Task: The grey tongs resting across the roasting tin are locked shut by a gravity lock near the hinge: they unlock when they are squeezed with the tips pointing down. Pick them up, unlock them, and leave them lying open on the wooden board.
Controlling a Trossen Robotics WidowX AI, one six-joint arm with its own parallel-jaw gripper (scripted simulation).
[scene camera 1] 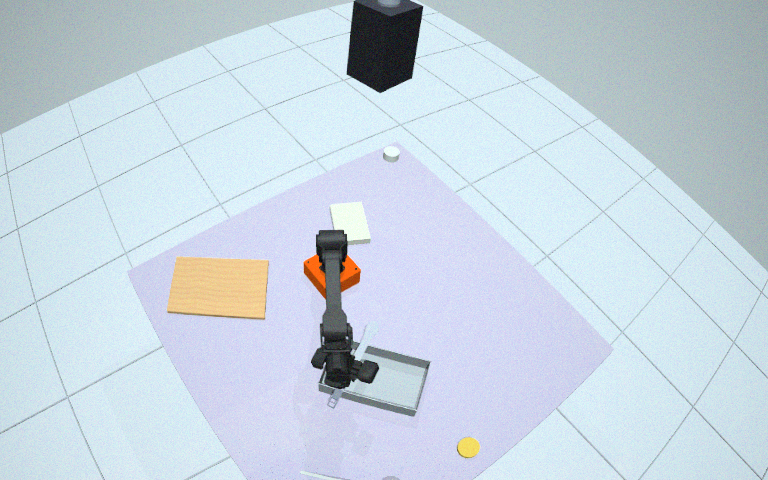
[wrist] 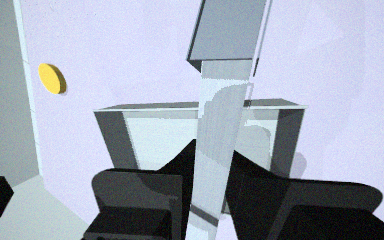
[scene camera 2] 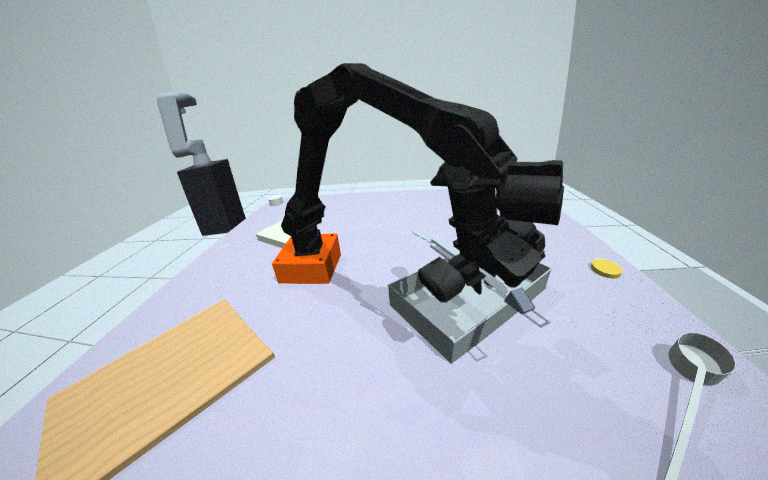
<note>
The pictures show: my gripper, a cream block and a wooden board.
My gripper also shows in scene camera 1 and in the wrist view.
</note>
